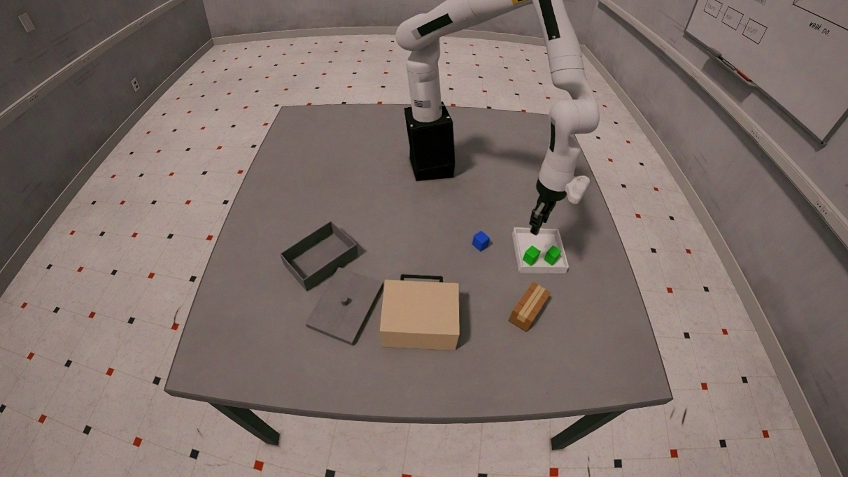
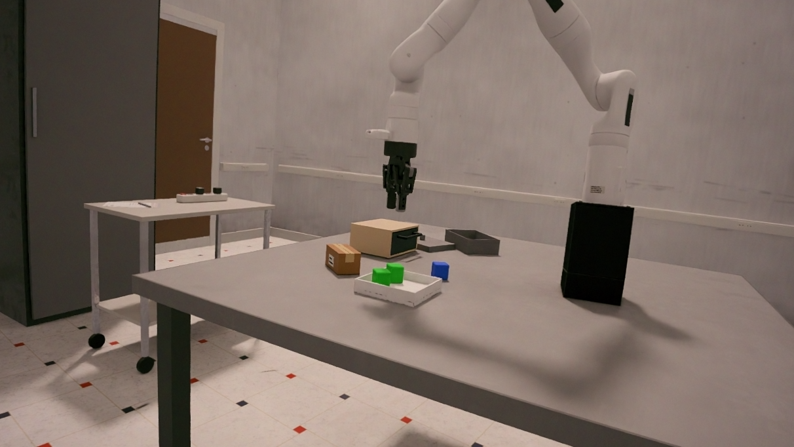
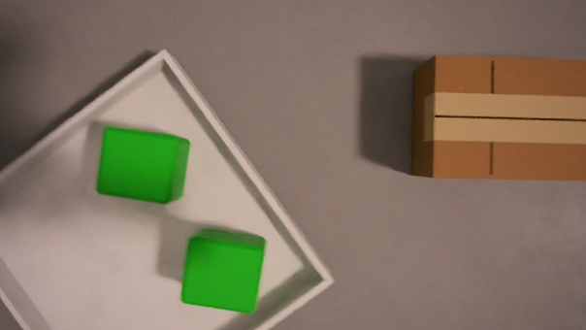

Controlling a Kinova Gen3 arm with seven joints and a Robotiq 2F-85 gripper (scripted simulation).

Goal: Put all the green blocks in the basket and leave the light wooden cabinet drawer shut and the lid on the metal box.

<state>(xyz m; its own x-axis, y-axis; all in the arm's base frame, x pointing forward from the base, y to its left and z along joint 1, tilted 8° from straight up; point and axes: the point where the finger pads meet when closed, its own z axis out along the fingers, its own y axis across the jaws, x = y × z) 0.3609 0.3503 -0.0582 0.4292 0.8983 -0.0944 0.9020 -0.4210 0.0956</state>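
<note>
My hand is 230 mm short of the lid, 440 mm to the left of it and 170 mm above it. Round my hand: white basket 70 mm behind, 50 mm to the left, 180 mm below; then brown cardboard box 140 mm ahead, 20 mm to the left, 150 mm below; then drawer 210 mm ahead, 250 mm to the right, 150 mm below.
</note>
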